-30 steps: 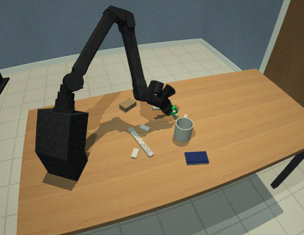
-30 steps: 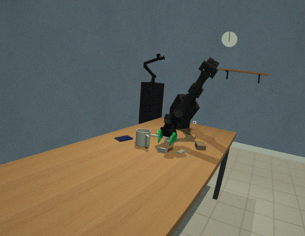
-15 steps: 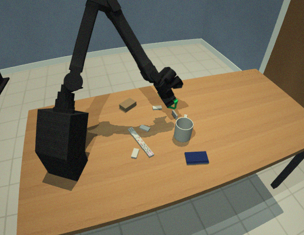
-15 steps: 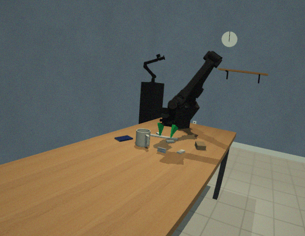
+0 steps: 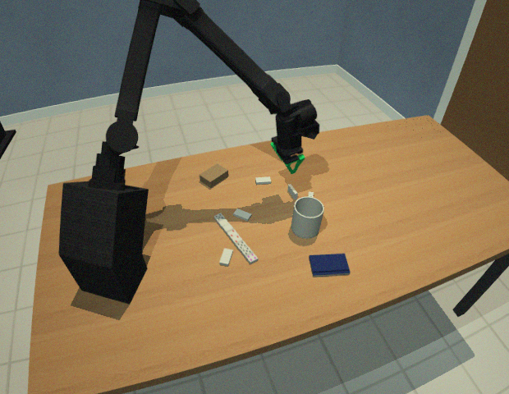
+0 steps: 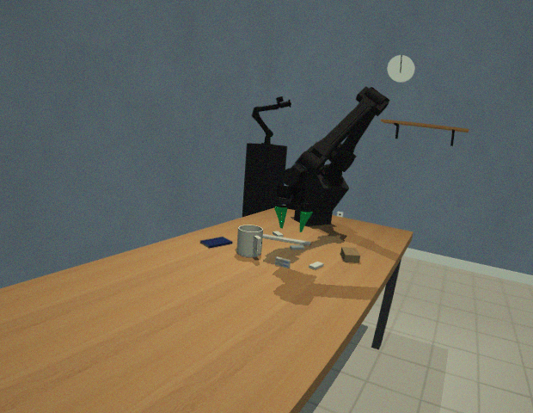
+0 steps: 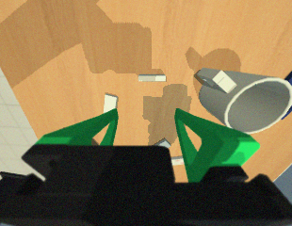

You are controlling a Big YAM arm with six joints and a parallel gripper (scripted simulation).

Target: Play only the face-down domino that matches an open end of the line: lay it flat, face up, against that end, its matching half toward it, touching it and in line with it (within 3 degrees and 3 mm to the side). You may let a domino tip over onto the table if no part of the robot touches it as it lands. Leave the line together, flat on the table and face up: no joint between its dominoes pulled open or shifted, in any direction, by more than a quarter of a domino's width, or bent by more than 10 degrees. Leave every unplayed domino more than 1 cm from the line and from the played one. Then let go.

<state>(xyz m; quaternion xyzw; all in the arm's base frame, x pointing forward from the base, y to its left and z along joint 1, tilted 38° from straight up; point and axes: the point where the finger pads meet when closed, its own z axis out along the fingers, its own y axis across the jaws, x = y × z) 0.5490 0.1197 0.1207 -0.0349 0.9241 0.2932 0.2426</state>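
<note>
Right now my hand is 130 mm above the grey tile, 80 mm to the right of it and 60 mm past it. The rest, counted from my hand: brown block: 240 mm behind, 130 mm to the left, 120 mm below.
</note>
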